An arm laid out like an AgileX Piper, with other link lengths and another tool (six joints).
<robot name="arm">
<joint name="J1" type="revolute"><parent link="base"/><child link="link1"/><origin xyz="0 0 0.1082"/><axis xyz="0 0 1"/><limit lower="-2.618" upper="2.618"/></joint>
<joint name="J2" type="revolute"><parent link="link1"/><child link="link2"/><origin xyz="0 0 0" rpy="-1.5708 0 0"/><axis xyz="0 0 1"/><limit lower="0" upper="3.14"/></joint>
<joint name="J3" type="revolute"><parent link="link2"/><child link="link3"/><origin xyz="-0.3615 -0.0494 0"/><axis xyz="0 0 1"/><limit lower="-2.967" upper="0"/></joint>
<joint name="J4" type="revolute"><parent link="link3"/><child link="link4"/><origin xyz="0.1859 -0.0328 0" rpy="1.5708 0 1.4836"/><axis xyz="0 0 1"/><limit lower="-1.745" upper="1.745"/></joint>
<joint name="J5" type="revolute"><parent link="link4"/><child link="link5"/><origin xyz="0 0 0" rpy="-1.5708 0 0"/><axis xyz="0 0 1"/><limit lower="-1.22" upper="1.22"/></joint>
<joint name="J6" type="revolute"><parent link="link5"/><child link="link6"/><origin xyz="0 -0.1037 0" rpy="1.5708 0 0"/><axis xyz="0 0 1"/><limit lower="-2.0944" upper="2.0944"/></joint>
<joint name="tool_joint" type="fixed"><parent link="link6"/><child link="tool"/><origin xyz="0.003 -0.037 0.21" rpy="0 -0.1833 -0.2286"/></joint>
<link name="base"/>
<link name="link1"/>
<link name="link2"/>
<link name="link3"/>
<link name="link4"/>
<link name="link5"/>
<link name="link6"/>
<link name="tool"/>
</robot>
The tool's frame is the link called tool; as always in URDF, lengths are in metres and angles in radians.
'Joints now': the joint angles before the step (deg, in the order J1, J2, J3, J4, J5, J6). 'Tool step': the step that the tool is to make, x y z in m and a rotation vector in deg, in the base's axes. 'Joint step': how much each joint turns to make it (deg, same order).
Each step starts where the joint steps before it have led.
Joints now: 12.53, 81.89, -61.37, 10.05, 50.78, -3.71
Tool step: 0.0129, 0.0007, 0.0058, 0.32, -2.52, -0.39
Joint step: -0.01, 0.00, -0.01, -0.11, -2.56, -0.03
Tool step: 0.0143, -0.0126, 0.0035, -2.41, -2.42, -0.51
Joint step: 0.01, 0.38, 0.01, -3.51, -2.39, 1.30
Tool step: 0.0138, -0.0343, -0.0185, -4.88, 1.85, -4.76
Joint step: -0.96, 4.00, -0.01, -7.90, -1.37, 6.93
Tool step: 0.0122, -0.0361, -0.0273, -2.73, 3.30, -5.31
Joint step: -4.03, 5.48, -0.01, -3.70, -1.65, 3.06
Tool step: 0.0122, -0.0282, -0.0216, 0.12, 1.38, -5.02
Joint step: -4.85, 4.32, 0.03, -0.06, -2.97, 0.47
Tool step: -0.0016, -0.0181, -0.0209, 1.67, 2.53, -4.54
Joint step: -4.12, 3.25, 0.00, 2.24, -0.77, -0.73
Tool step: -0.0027, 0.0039, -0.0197, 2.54, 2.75, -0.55
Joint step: -1.68, 2.83, 0.00, 4.21, -0.02, -3.65
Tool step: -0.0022, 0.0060, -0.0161, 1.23, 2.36, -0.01
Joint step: 0.00, 2.48, -0.03, 1.69, -0.01, -1.04
